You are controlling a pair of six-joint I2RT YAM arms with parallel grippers.
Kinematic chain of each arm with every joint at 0, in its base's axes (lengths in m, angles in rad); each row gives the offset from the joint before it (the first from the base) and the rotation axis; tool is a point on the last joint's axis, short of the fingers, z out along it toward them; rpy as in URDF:
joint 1: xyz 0 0 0.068 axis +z
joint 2: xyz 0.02 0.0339 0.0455 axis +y
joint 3: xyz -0.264 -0.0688 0 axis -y
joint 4: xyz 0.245 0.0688 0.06 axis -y
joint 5: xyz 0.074 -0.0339 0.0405 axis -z
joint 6: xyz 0.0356 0 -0.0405 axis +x
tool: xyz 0 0 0 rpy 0 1.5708 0
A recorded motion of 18 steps. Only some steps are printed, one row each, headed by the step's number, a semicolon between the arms.
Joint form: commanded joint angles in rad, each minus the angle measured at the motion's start. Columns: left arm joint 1, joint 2, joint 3, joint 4, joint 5, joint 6; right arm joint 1, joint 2, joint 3, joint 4, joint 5, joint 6.
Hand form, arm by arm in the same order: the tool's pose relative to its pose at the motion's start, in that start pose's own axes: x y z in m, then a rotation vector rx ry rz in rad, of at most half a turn. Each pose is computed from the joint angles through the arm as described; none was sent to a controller.
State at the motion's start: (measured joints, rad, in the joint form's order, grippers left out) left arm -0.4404 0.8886 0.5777 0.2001 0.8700 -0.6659; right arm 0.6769 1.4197 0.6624 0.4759 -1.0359 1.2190
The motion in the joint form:
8: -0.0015 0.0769 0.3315 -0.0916 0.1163 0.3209; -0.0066 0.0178 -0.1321 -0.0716 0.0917 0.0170
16: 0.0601 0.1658 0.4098 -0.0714 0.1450 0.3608; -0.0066 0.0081 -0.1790 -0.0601 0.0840 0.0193
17: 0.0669 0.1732 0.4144 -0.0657 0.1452 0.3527; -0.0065 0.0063 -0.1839 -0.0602 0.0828 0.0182
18: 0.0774 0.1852 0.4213 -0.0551 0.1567 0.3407; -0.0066 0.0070 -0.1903 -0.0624 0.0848 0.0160
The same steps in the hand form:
8: -0.0712 -0.0587 0.0018 0.1513 -0.0288 0.4509; 0.0226 -0.0501 -0.0065 0.1453 -0.0516 0.2036
16: -0.0961 -0.0480 0.0040 0.1238 -0.0518 0.4990; 0.0323 -0.0593 -0.0097 0.1551 -0.0400 0.2279
17: -0.0982 -0.0465 0.0039 0.1189 -0.0560 0.4932; 0.0335 -0.0602 -0.0101 0.1563 -0.0381 0.2296
18: -0.1012 -0.0443 0.0037 0.1212 -0.0570 0.4863; 0.0349 -0.0622 -0.0106 0.1619 -0.0381 0.2351

